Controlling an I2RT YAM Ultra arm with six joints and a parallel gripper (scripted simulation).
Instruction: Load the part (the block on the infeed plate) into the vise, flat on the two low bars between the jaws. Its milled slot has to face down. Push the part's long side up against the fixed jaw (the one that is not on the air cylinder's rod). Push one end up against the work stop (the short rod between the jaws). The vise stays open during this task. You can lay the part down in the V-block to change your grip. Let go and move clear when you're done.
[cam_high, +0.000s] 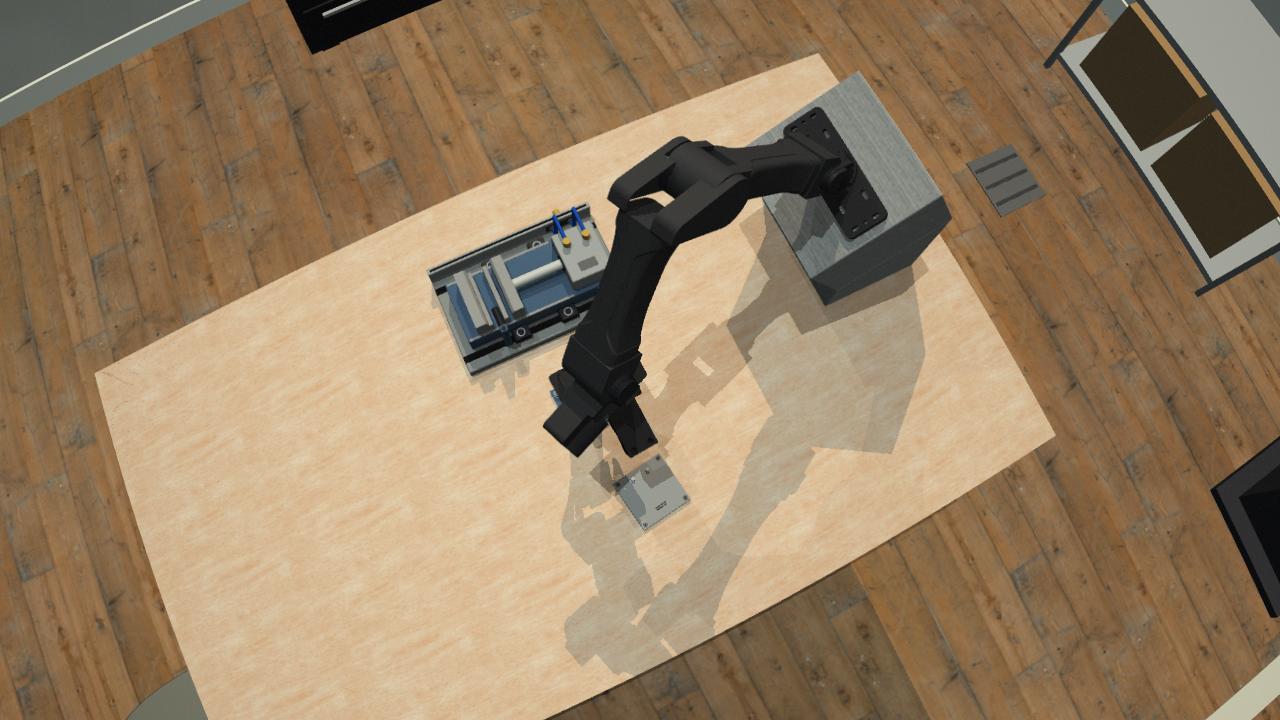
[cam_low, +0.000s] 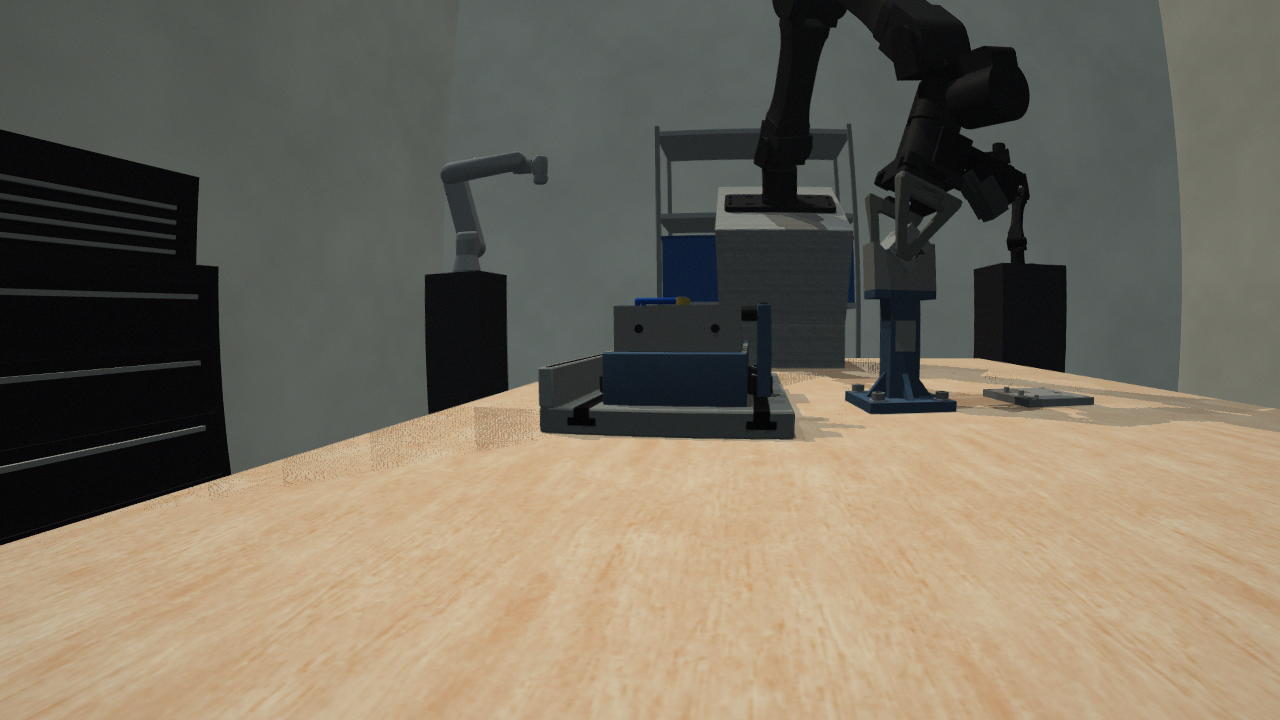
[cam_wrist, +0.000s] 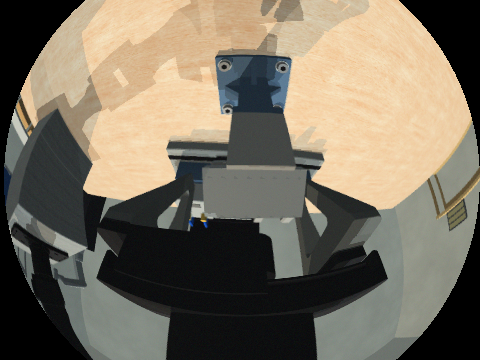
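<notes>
Now: the part 1 cm ahead of my hand and 1 cm to the left of it. From my hand the other things lie so: work stop rod (9 cm ahead, 16 cm to the right, 6 cm below); air cylinder (8 cm behind, 21 cm to the right, 7 cm below); vise (2 cm ahead, 21 cm to the right, 11 cm below).
</notes>
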